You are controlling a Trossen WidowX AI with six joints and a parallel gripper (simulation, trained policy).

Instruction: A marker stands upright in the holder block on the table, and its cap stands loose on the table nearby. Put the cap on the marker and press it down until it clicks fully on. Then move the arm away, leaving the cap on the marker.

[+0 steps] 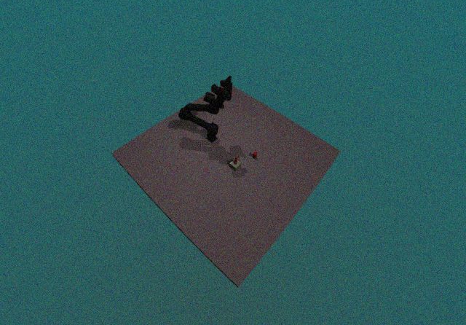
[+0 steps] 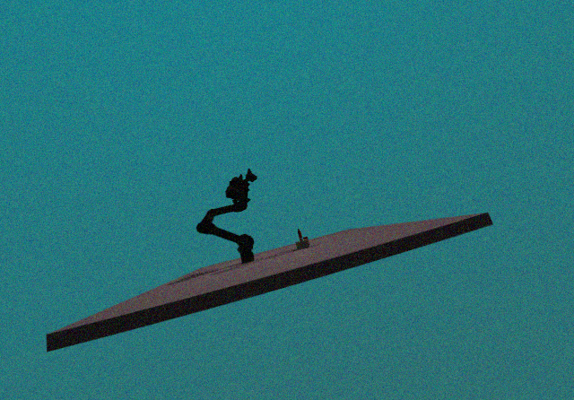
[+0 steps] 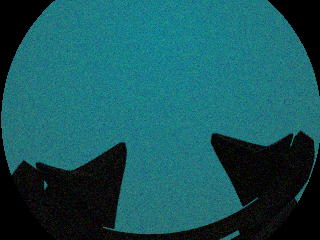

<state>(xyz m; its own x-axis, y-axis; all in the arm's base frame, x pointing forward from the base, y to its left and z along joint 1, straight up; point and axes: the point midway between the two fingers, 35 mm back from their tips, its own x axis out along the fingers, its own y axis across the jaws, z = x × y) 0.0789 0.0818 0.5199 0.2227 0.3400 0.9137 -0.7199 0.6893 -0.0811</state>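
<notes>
The red cap is 28 cm ahead of my gripper tip and 53 cm below it. Round my gripper tip: pale holder block: 23 cm ahead, 17 cm to the right, 53 cm below.
</notes>
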